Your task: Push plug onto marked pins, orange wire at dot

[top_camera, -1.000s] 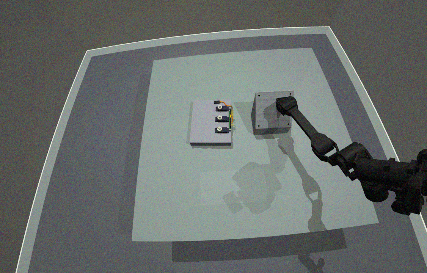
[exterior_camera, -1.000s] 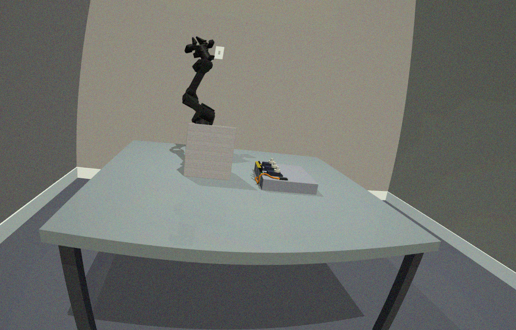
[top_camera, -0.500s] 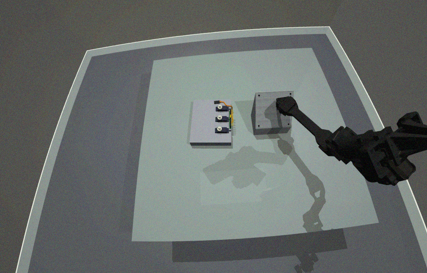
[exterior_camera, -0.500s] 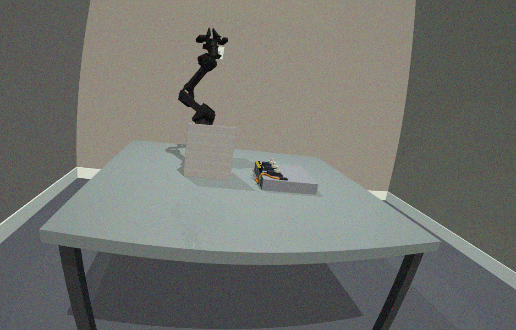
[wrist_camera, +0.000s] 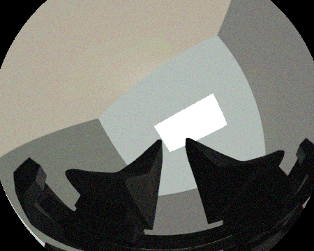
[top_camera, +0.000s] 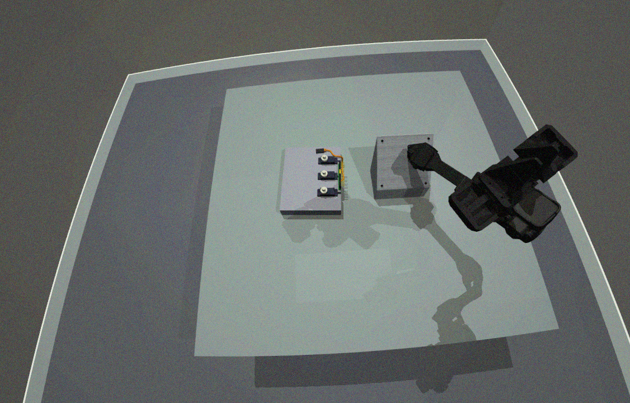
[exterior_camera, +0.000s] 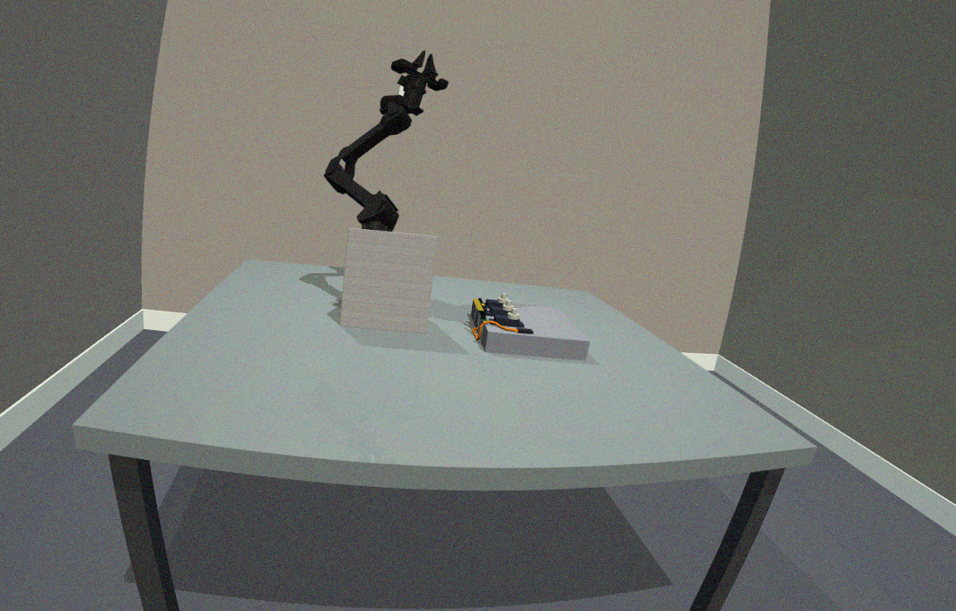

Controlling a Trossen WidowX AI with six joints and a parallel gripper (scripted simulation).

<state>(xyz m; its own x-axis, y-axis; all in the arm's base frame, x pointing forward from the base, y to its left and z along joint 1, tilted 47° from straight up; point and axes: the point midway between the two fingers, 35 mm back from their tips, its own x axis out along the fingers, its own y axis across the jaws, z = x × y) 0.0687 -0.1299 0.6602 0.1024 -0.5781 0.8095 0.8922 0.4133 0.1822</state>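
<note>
My gripper tip is 690 mm above the yellow band, 420 mm to the left of it and 170 mm short of it. From my gripper tip the other things lie so: grey printed holder (730 mm below, 430 mm to the right, 330 mm ahead).
</note>
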